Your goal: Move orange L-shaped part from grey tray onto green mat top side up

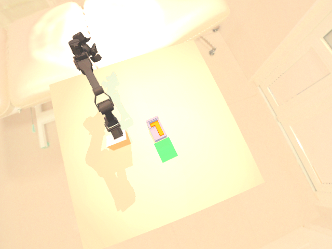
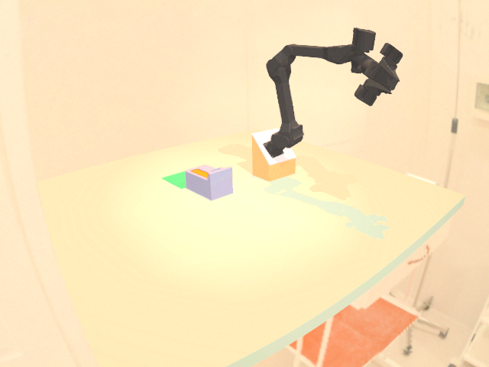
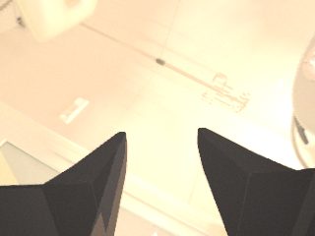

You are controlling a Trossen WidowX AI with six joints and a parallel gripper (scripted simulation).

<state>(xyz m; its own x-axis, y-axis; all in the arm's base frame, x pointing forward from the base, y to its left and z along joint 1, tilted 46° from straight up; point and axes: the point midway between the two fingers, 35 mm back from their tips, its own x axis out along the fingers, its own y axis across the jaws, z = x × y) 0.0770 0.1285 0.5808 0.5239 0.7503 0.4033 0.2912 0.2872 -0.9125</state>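
Now: the orange L-shaped part 58 cm to the right of my gripper tip, 35 cm below it and 14 cm ahead of it. From my gripper tip the other things lie so: green mat (75 cm to the right, 42 cm below, 14 cm ahead).
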